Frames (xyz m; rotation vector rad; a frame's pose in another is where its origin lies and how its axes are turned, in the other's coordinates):
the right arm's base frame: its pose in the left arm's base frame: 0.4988 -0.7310 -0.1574 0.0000 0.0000 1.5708
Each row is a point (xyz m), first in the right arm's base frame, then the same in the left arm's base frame.
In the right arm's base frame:
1: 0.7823 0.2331 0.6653
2: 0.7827 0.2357 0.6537
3: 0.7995 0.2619 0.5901
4: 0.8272 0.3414 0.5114
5: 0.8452 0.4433 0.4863
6: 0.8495 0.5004 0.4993
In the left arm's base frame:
1: 0.2657 0.0513 0.5079
2: 0.2631 0.0517 0.4963
3: 0.2369 0.0685 0.4327
4: 0.1574 0.0962 0.3540
5: 0.0555 0.1142 0.3289
6: -0.0016 0.1185 0.3419

